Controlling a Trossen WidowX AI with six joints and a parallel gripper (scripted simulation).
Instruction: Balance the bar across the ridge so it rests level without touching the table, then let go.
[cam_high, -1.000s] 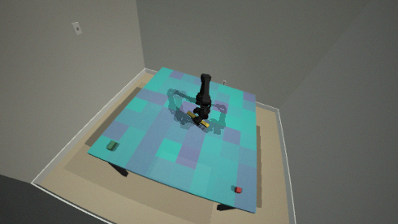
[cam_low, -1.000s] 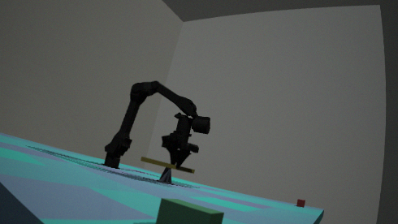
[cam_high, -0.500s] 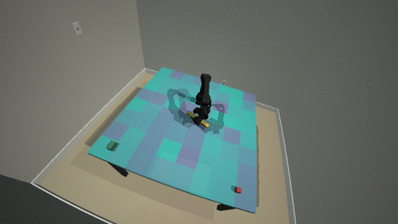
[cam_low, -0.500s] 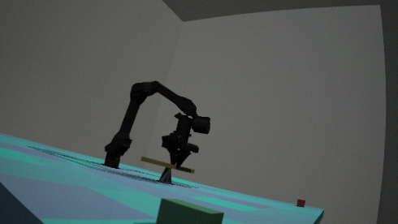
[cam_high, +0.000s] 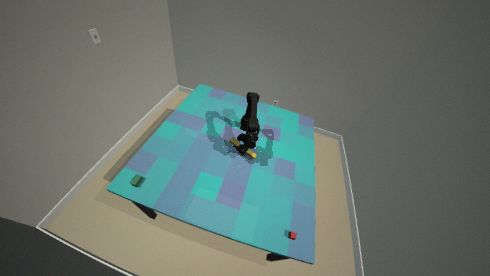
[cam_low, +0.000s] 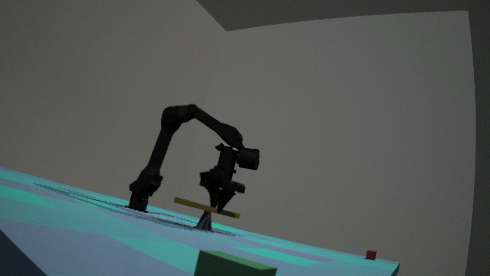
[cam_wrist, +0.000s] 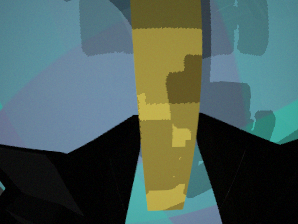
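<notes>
Now: the yellow bar 30 mm to the right of my gripper tip and 10 mm behind it. From my gripper tip the other things lie so: green block: 580 mm to the right, 450 mm ahead, 50 mm below; then small red cube: 450 mm ahead, 420 mm to the left, 50 mm below.
</notes>
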